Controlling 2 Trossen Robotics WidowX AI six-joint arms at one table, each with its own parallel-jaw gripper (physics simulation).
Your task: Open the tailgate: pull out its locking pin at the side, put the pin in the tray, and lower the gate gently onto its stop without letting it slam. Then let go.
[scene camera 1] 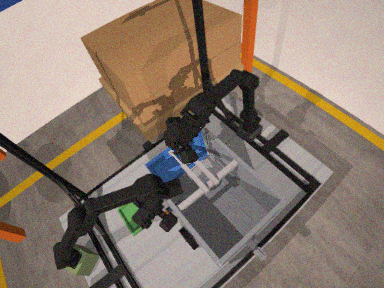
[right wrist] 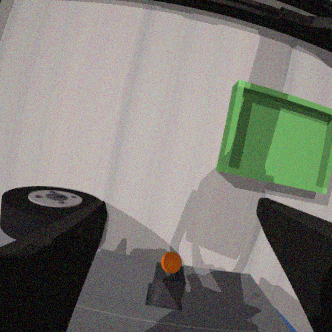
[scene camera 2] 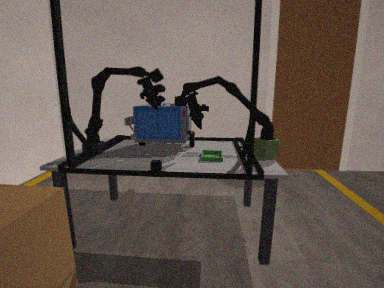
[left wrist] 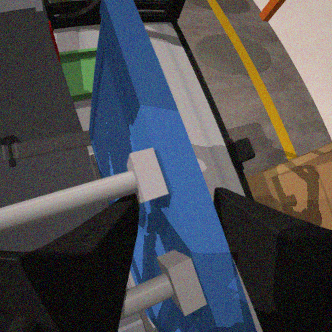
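Pixels of known places: left gripper, fingertip midpoint: point(scene camera 2: 159, 110) point(left wrist: 176, 197); right gripper, fingertip midpoint: point(scene camera 1: 155, 219) point(right wrist: 182, 207) point(scene camera 2: 199, 128); left arm's base at its link origin: point(scene camera 1: 249, 127) point(scene camera 2: 93, 142); right arm's base at its link origin: point(scene camera 1: 73, 258) point(scene camera 2: 266, 138).
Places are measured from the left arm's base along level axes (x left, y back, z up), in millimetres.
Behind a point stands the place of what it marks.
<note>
The blue tailgate point(scene camera 1: 161, 169) {z 160, x -82, y -501 mm} point(scene camera 2: 157, 123) {z 129, x -85, y -409 mm} point(left wrist: 162, 125) {z 225, x -92, y -453 mm} stands upright at the end of the grey truck bed. My left gripper point(scene camera 1: 186, 154) point(scene camera 2: 157, 106) {z 205, x -90, y -420 mm} point(left wrist: 176, 197) {z 205, x -90, y -420 mm} is shut on its top edge, one finger on each side. The locking pin's round orange head point(right wrist: 171, 262) {z 62, x 27, y -609 mm} sits at a dark block on the bed's side in the right wrist view; its shaft is hidden. My right gripper point(scene camera 2: 200, 126) {z 83, x 27, y -654 mm} point(right wrist: 182, 207) {z 83, x 27, y -654 mm} is open and empty, its fingers apart on either side of the pin head's line. The green tray point(scene camera 1: 135, 232) {z -42, x -44, y -766 mm} point(scene camera 2: 212, 159) {z -52, x -192, y -713 mm} point(right wrist: 227, 130) {z -46, x -36, y -721 mm} lies on the table beside the truck; no pin shows in it.
Pale bars point(scene camera 1: 197, 197) {z 204, x 122, y -494 mm} point(left wrist: 75, 192) {z 222, x -48, y -440 mm} cross above the truck bed, two ending at the gate's top. A black wheel point(right wrist: 30, 210) {z 36, x 149, y -624 mm} shows by a right finger. A large cardboard box point(scene camera 1: 145, 60) stands beyond the table. An olive block point(scene camera 1: 85, 261) {z 27, x -77, y -998 mm} point(scene camera 2: 266, 149) {z 0, x -179, y -1009 mm} is by the right arm's base.
</note>
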